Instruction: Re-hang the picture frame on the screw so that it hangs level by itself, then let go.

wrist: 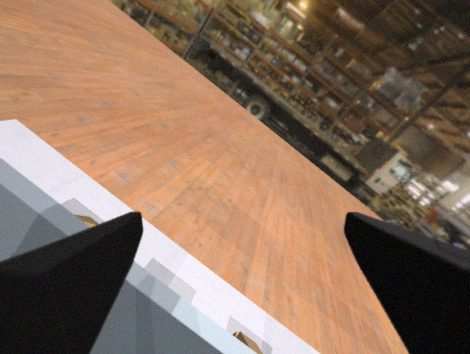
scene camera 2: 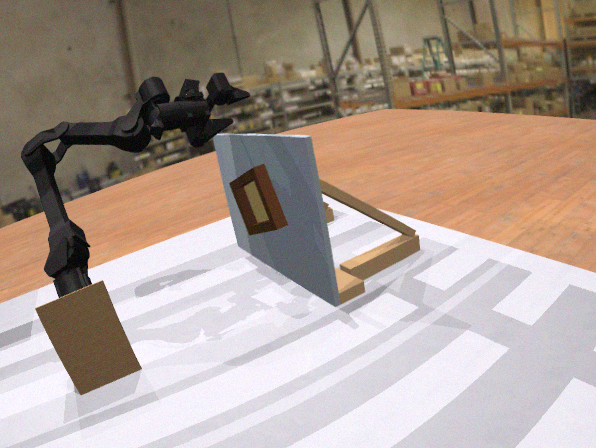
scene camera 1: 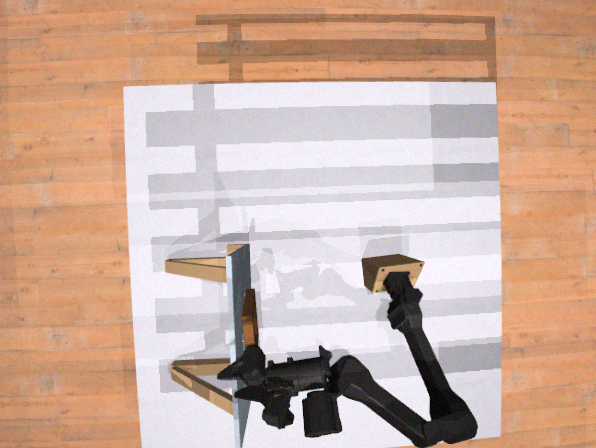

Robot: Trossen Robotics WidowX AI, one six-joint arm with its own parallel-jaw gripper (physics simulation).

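Where they show: gripper, between the fingertips: (wrist: 244, 221) (scene camera 2: 240, 107) (scene camera 1: 226, 386); arm's base, origin of its link: (scene camera 2: 79, 305) (scene camera 1: 395, 277).
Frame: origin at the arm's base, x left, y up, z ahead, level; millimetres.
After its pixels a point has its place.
Note:
The brown picture frame (scene camera 1: 250, 325) {y 111, x 98, z 412 mm} (scene camera 2: 276, 200) {y 47, x 50, z 432 mm} with a pale centre is against the front face of the upright blue-grey board (scene camera 1: 239, 280) {y 82, x -8, z 445 mm} (scene camera 2: 300, 240) {y -29, x 4, z 444 mm} (wrist: 125, 320) {y 150, x 191, z 435 mm}. It looks tilted to one side in the second scene view. The screw is hidden from sight. My gripper (scene camera 1: 228, 385) {y 235, x 178, z 445 mm} (scene camera 2: 240, 107) {y 235, x 178, z 445 mm} (wrist: 244, 221) {y 235, x 178, z 445 mm} is open and empty, with its fingers wide apart. It is above the board's top edge, near one end, higher than the picture frame and apart from it. The picture frame does not show in the wrist view.
Wooden braces (scene camera 1: 197, 270) {y 17, x -21, z 573 mm} (scene camera 2: 382, 256) {y -113, x -35, z 603 mm} (wrist: 245, 342) {y -66, x 6, z 672 mm} stand behind the board. My arm's base is on a tilted wooden block (scene camera 1: 395, 261) {y -15, x -46, z -4 mm} (scene camera 2: 90, 340) {y -49, x -46, z 0 mm} in front of the board. The white sheet (scene camera 1: 320, 152) (scene camera 2: 300, 395) (wrist: 30, 147) lies beneath them on the wooden floor (scene camera 1: 545, 250) (scene camera 2: 450, 165) (wrist: 200, 165).

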